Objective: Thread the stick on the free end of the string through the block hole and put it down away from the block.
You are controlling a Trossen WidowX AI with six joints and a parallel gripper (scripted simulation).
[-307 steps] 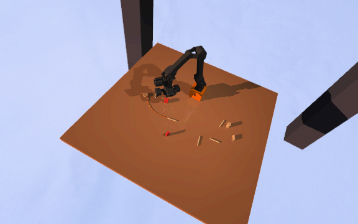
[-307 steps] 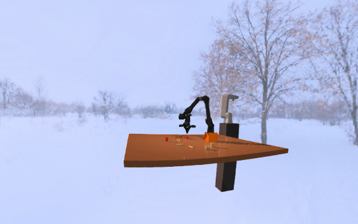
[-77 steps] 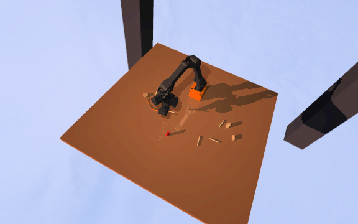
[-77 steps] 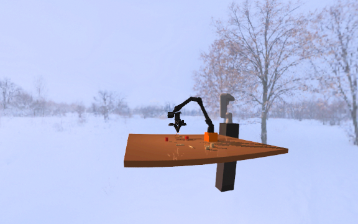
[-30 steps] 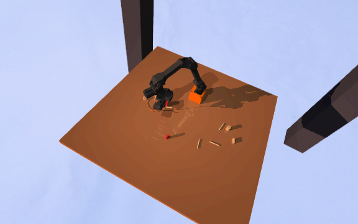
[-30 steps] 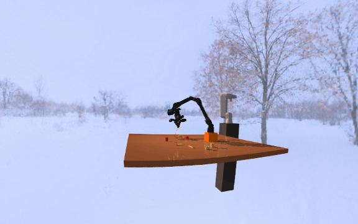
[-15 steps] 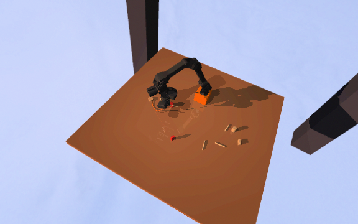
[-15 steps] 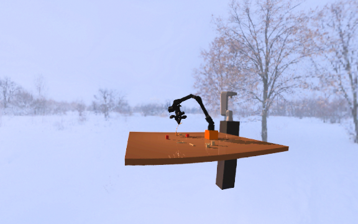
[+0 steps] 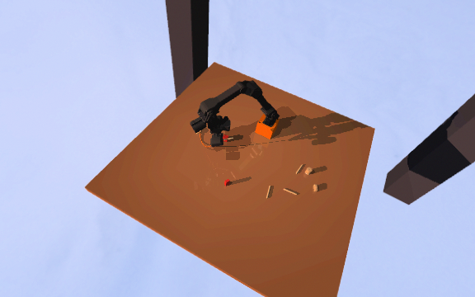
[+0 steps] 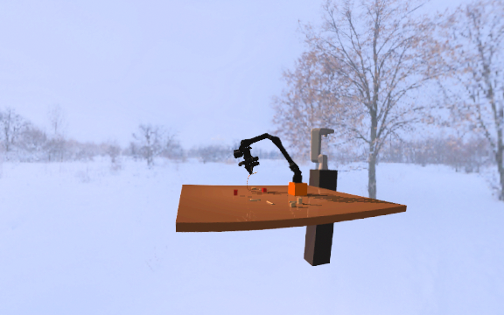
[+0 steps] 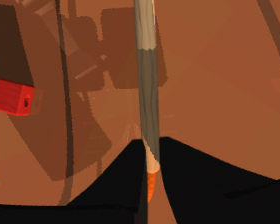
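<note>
Right now the red block is 12 cm below my gripper tip, 12 cm behind it and 3 cm to the right of it. The rest, counted from my gripper tip: thin wooden stick (1 cm to the left, 1 cm behind, 1 cm above); red object (14 cm to the left, 14 cm ahead, 12 cm below); round wooden button (21 cm to the right, 13 cm below, 8 cm behind).
</note>
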